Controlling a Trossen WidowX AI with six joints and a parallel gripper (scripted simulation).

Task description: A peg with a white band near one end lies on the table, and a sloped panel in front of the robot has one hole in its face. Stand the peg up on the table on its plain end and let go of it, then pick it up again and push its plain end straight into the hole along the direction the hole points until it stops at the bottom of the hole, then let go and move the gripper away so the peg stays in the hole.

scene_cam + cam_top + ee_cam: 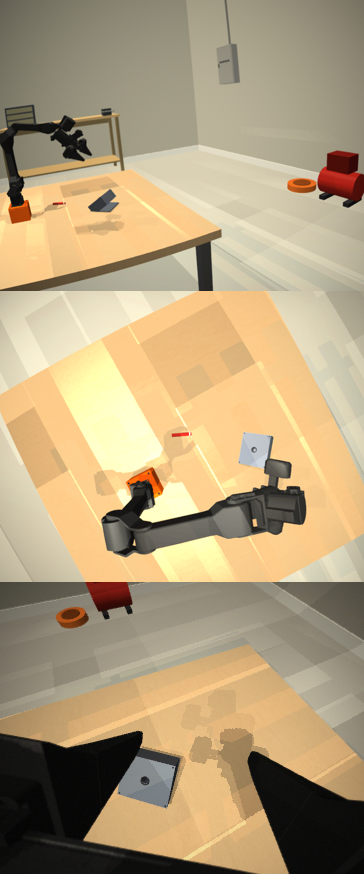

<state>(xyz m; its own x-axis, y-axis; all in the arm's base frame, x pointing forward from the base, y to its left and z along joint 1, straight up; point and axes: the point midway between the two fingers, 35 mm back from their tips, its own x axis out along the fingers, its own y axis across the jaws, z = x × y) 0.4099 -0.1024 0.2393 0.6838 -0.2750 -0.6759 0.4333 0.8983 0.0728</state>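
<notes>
Right now the red peg is 30 cm below my gripper tip, 25 cm to the left of it and 21 cm behind it. From my gripper tip the other things lie so: grey sloped panel 27 cm below, 9 cm to the left, 4 cm ahead.
</notes>
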